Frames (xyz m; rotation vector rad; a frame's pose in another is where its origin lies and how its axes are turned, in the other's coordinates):
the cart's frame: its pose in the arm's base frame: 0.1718 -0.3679 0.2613 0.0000 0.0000 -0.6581
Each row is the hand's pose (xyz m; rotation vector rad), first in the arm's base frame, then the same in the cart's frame.
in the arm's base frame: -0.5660 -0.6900 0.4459 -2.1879 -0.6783 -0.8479
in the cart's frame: -0.3867 -0.7061 0.1846 -1.7772 -1.2949 -0.4941
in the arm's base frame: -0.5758 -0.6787 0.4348 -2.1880 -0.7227 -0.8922
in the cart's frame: -0.4014 -0.7031 0.1735 -1.7584 -1.3314 -0.5418
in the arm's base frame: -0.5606 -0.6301 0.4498 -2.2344 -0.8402 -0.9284
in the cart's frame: -0.4191 -0.6554 0.1885 -1.7582 -1.4473 -0.6024
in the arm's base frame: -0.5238 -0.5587 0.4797 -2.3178 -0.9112 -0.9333
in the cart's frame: -0.4336 -0.5764 0.2184 -1.8083 -1.5343 -0.6399
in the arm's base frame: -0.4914 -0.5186 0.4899 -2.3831 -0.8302 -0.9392
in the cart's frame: -0.4325 -0.5249 0.2286 -1.8904 -1.4801 -0.6566
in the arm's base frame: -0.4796 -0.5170 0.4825 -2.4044 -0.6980 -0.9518
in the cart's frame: -0.4242 -0.5164 0.2212 -1.9492 -1.3670 -0.6625
